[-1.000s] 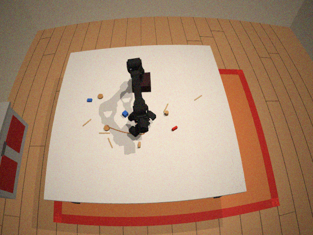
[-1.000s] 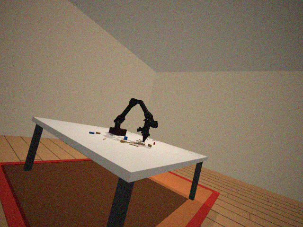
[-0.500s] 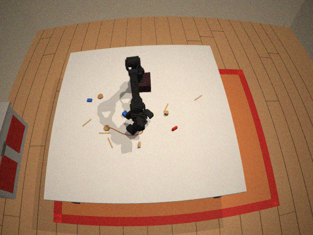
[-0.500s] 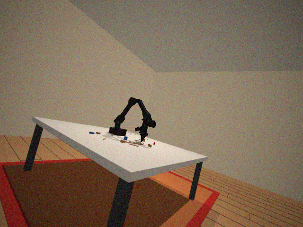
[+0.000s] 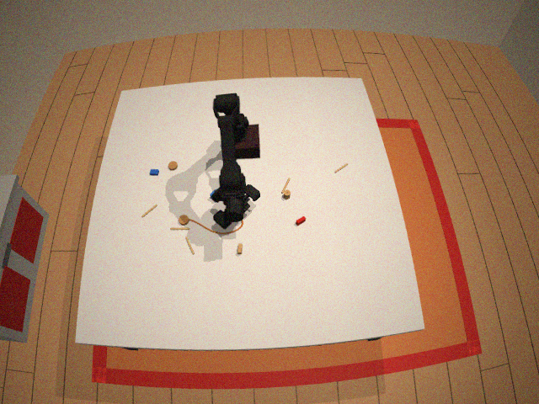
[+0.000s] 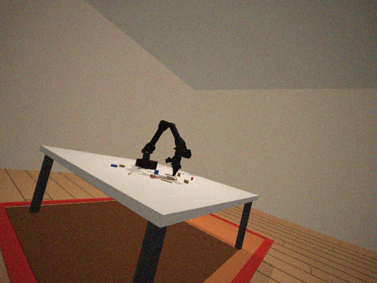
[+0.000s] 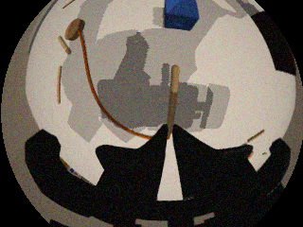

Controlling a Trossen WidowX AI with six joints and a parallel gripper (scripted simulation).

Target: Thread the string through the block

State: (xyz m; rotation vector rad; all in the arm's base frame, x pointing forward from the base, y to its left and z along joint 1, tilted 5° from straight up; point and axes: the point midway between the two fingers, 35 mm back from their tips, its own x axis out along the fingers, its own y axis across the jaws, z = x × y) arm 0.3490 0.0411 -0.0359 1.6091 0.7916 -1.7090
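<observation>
The blue cube is 10 cm to the right of my gripper tip and 8 cm behind it. Round my gripper tip: thin stick 1 cm to the right, 1 cm behind; then red piece 23 cm to the left, 1 cm behind; then wooden block 13 cm ahead, 2 cm to the left, 1 cm below.
</observation>
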